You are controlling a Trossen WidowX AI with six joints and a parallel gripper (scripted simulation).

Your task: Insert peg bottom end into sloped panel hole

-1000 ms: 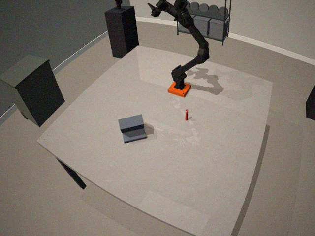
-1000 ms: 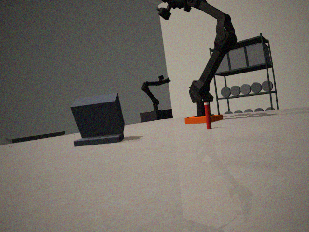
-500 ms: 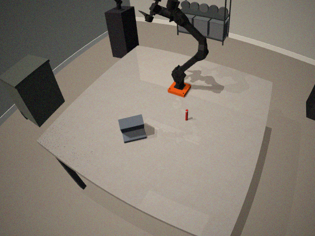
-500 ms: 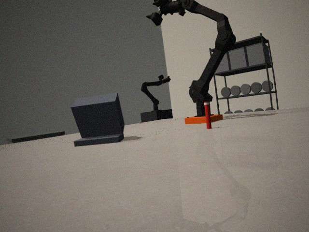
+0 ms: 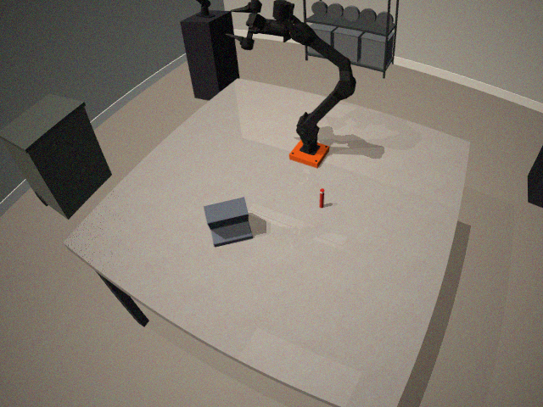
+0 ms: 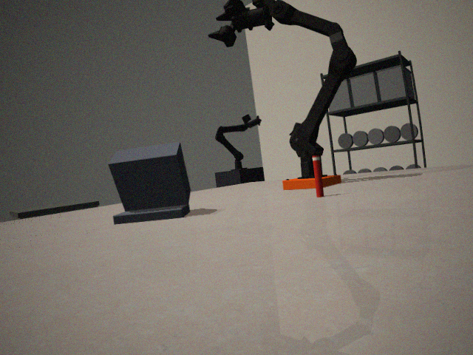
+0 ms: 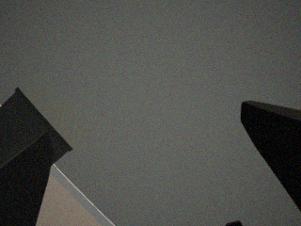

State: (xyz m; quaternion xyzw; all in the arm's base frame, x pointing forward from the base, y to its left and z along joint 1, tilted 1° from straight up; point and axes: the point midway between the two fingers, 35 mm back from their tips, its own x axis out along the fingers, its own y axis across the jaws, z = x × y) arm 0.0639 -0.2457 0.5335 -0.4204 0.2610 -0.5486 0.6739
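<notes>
Right now my gripper tip is 17 cm short of the round red peg, 42 cm to the right of it and 51 cm above it. The rest, counted from my gripper tip: grey sloped panel: 40 cm ahead, 20 cm to the left, 49 cm below.
</notes>
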